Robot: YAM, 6 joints.
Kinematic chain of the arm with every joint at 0, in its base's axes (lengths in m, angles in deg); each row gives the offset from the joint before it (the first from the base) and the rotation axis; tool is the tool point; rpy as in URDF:
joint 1: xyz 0 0 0.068 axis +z
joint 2: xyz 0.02 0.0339 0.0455 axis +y
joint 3: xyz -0.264 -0.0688 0 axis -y
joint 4: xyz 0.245 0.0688 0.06 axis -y
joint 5: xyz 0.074 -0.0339 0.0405 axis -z
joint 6: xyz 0.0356 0 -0.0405 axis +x
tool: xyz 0 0 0 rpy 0 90 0
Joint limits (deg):
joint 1: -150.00..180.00
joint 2: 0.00..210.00
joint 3: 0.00..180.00
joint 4: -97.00..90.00
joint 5: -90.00..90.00
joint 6: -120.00..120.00
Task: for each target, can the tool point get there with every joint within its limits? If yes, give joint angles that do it. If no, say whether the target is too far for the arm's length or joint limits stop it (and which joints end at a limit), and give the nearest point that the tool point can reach.
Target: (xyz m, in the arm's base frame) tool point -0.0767 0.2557 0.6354
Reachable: yes | joints 111.87 123.18 165.37 71.24 42.47 62.75
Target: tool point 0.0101 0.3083 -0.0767
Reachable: yes | joints 89.56 143.49 45.58 35.54 12.50 -10.05
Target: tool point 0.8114 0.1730 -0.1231
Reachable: no: too far | nearest point 0.6071 0.1294 -0.0620 | short by 0.218 m
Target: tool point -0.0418 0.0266 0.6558
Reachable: yes | joints -75.71 55.86 114.33 21.30 72.17 43.63
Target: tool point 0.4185 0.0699 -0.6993
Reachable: no: too far | nearest point 0.3344 0.0559 -0.3689 | short by 0.341 m
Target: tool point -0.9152 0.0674 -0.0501
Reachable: no: too far | nearest point -0.6340 0.0467 0.0013 | short by 0.287 m
